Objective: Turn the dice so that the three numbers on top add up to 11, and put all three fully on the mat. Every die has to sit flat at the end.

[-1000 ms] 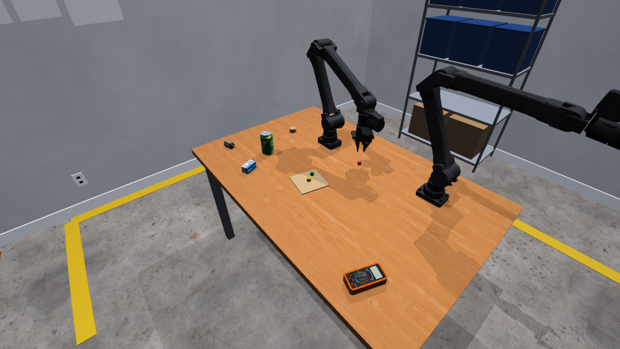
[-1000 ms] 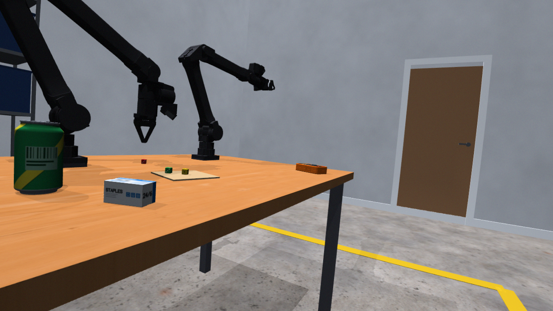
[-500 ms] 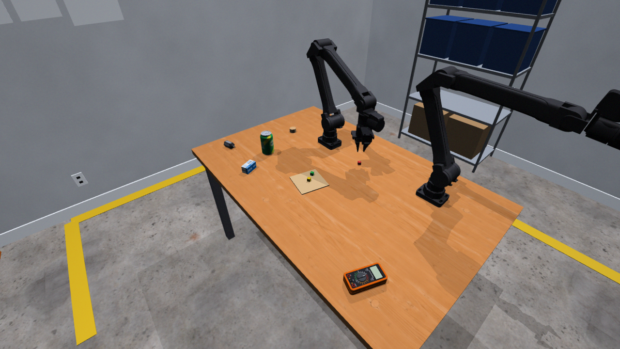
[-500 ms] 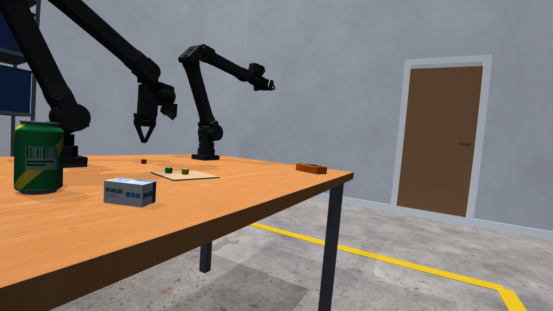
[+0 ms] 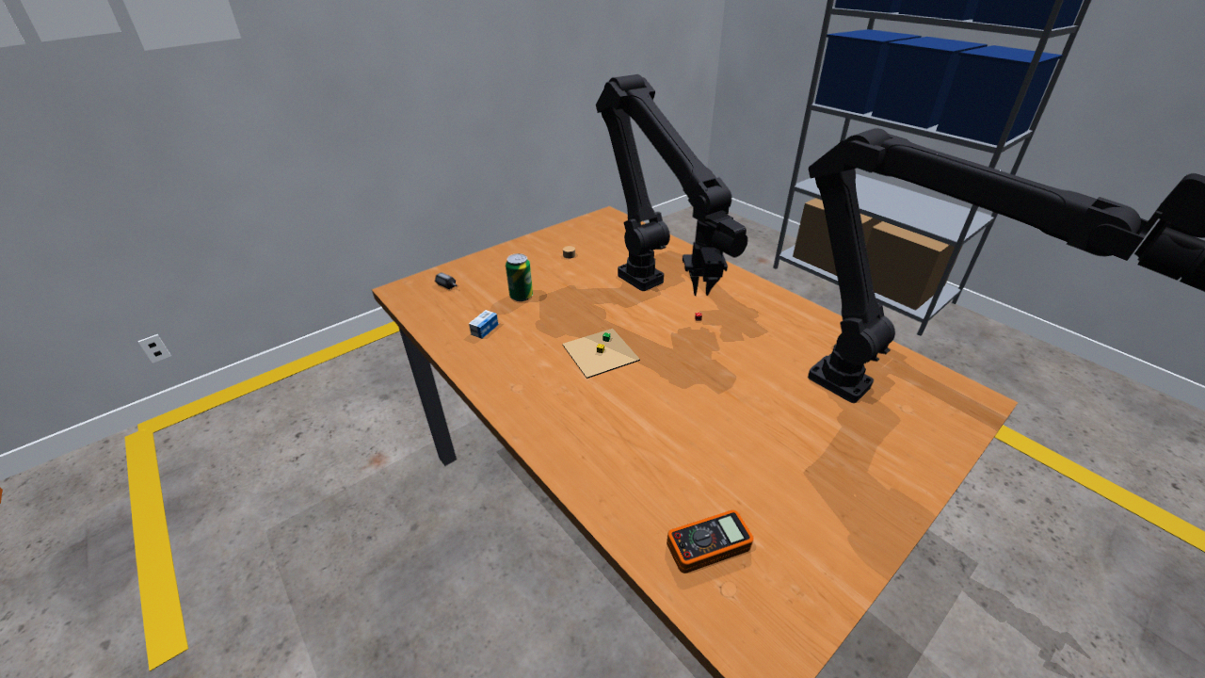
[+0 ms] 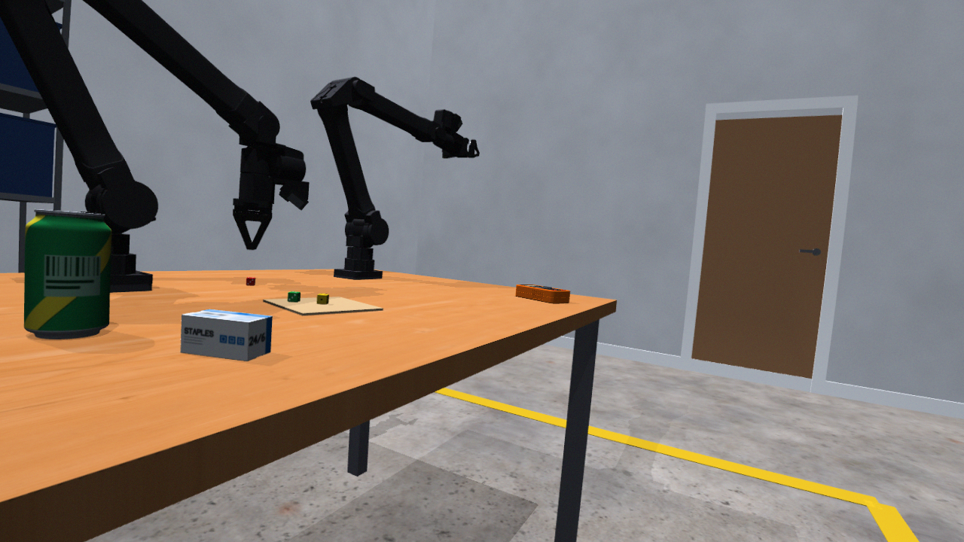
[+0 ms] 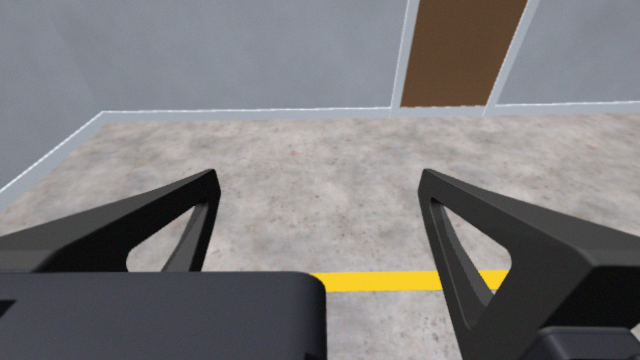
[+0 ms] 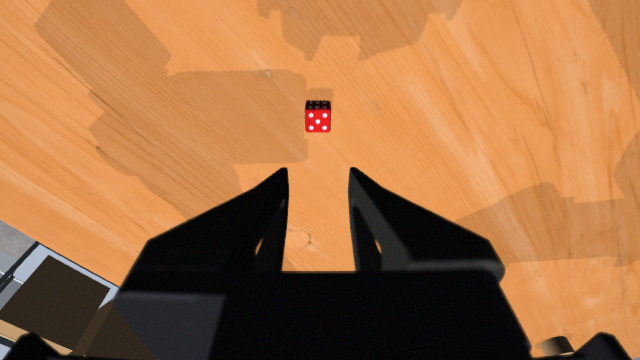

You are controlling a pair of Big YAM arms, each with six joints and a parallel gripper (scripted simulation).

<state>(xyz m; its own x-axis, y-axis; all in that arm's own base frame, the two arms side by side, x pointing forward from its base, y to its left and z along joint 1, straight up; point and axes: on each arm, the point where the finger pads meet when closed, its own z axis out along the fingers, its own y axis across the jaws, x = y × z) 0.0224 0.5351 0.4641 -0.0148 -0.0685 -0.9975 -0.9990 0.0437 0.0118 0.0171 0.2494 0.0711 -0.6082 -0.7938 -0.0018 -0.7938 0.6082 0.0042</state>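
The red die lies 80 mm below my right hand. Also, from my right hand: yellow die: 280 mm ahead, 70 mm to the right, 70 mm below; then tan mat: 280 mm ahead, 70 mm to the right, 80 mm below; then green die: 240 mm ahead, 100 mm to the right, 70 mm below.
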